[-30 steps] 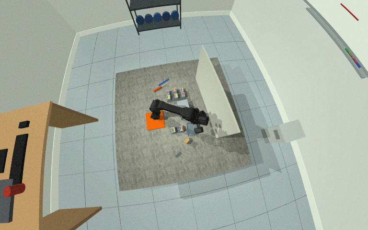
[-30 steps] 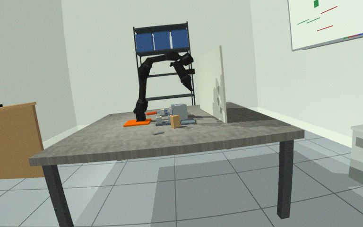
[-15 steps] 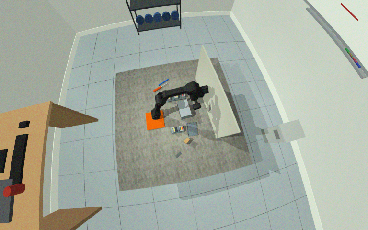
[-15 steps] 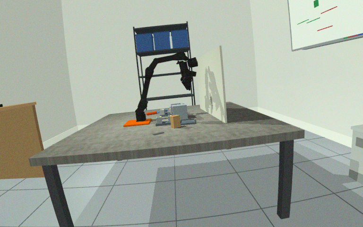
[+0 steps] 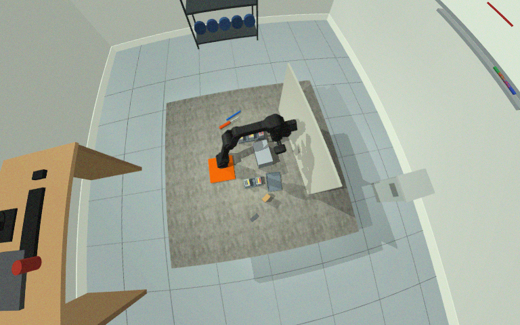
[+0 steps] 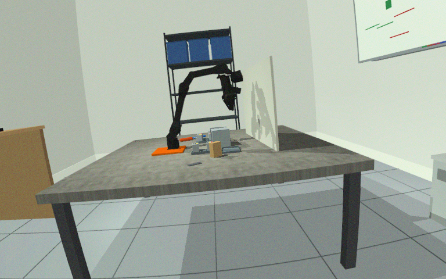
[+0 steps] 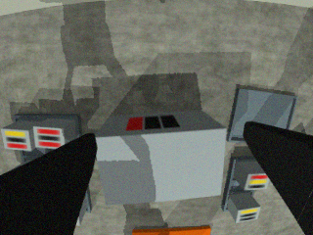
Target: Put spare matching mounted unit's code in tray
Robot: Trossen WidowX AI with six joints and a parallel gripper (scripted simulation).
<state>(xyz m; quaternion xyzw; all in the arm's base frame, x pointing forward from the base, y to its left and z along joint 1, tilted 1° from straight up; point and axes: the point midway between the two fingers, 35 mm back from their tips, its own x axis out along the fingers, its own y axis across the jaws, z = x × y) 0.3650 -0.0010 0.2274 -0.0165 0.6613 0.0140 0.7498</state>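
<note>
Now: gripper tip 210 mm past the grey spare, 220 mm to the right of it and 160 mm above it. From my gripper tip the other things lie so: mounted unit: 80 mm behind, 150 mm below; then tall white panel: 150 mm ahead, 30 mm above; then tray: 50 mm behind, 200 mm to the right, 190 mm below.
</note>
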